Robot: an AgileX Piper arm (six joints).
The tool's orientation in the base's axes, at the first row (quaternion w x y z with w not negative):
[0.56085 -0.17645 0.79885 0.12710]
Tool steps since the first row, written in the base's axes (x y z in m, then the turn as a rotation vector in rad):
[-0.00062 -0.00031 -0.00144 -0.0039 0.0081 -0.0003]
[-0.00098 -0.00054 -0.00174 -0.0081 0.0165 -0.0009]
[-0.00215 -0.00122 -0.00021 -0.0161 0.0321 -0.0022]
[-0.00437 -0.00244 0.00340 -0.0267 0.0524 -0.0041]
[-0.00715 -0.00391 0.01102 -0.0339 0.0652 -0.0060]
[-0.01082 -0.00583 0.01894 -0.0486 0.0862 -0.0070]
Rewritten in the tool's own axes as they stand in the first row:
[0.00159 -0.00002 -0.00016 0.0004 0.0090 0.0000]
[0.00201 -0.00008 -0.00046 0.0010 0.0184 0.0000]
[0.00103 -0.00019 -0.00225 0.0026 0.0359 -0.0001]
[-0.00151 -0.00034 -0.00585 0.0048 0.0588 -0.0003]
[-0.00762 -0.00045 -0.01139 0.0070 0.0734 -0.0007]
[-0.01367 -0.00059 -0.01796 0.0096 0.0986 -0.0044]

